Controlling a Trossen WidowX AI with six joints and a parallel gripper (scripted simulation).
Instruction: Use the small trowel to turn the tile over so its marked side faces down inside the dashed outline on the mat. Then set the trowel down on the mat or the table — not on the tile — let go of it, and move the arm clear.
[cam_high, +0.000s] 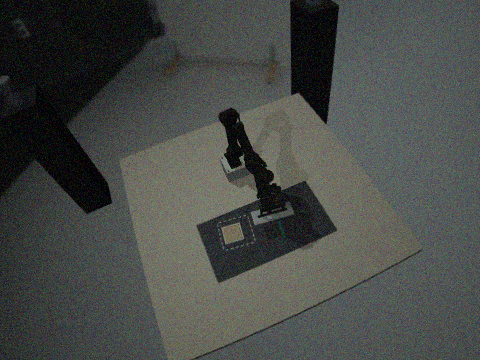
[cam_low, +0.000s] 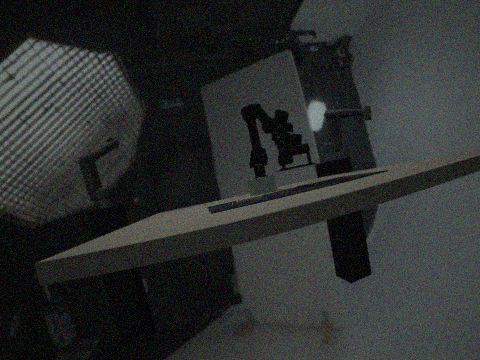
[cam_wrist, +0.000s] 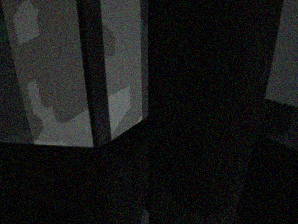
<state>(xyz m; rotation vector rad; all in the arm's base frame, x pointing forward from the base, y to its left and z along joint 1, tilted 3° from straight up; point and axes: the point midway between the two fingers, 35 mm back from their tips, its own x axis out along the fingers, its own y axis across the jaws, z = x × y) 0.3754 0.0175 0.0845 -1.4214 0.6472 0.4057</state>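
My gripper tip is 5 cm past the tile, 19 cm to the left of it and 13 cm above it. From my gripper tip the other things lie so: dark mat: 3 cm to the right, 15 cm below; then teal trowel: 3 cm behind, 5 cm to the left, 13 cm below.
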